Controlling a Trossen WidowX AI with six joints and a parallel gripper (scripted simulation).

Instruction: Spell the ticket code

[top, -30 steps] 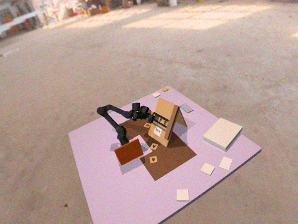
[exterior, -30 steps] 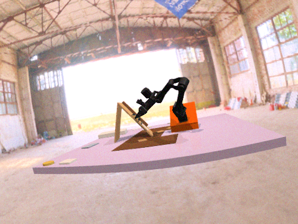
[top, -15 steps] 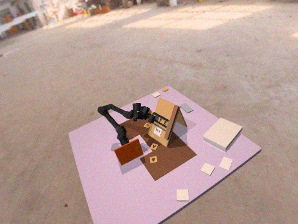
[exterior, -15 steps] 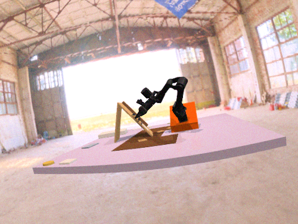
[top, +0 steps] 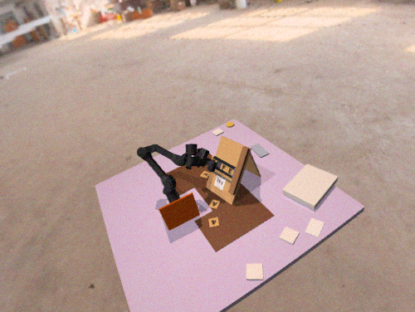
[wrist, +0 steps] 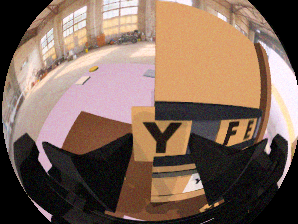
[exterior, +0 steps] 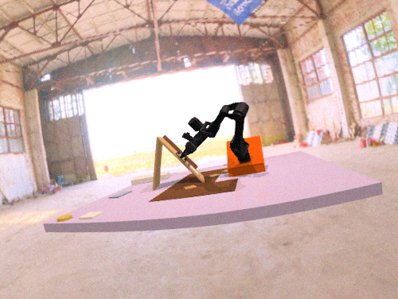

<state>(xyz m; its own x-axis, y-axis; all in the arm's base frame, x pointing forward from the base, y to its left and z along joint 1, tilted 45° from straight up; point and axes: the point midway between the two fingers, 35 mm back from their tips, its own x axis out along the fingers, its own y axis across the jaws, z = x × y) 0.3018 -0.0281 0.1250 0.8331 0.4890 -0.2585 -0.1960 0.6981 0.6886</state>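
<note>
The white ticket is 30 mm behind my gripper tip, 100 mm to the right of it and 80 mm below it. Also, from my gripper tip: cream slab: 390 mm ahead, 440 mm to the right, 140 mm below; brown mat: 130 mm behind, 80 mm to the right, 160 mm below; grey plate: 390 mm ahead, 50 mm to the left, 150 mm below.
</note>
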